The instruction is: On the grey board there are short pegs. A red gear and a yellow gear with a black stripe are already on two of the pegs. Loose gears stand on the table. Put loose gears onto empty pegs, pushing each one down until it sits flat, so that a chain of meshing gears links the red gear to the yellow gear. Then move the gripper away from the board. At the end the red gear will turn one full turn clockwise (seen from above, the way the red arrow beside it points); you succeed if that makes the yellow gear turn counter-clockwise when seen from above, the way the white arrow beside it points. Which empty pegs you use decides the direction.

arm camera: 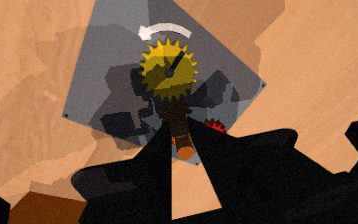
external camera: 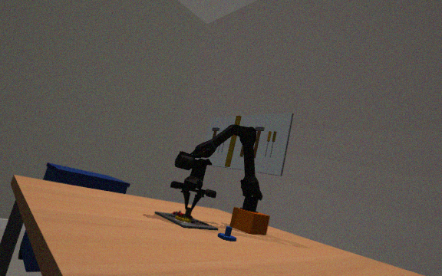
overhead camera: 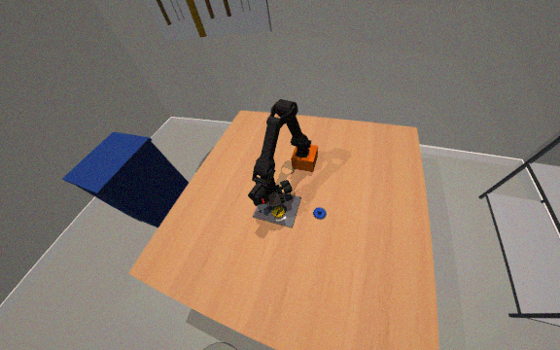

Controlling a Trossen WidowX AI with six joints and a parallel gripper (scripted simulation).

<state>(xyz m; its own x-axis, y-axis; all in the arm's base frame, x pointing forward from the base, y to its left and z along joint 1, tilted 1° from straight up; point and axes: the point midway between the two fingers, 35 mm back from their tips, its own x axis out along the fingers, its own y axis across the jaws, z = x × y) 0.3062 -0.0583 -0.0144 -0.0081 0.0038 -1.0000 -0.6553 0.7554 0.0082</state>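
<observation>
My gripper tip is 10 mm above the small dark brown gear. Round my gripper tip: small orange gear (30 mm behind, 30 mm to the right, 20 mm below); yellow gear (40 mm ahead, 30 mm to the left, 30 mm below); red gear (10 mm behind, 70 mm to the right, 30 mm below).
</observation>
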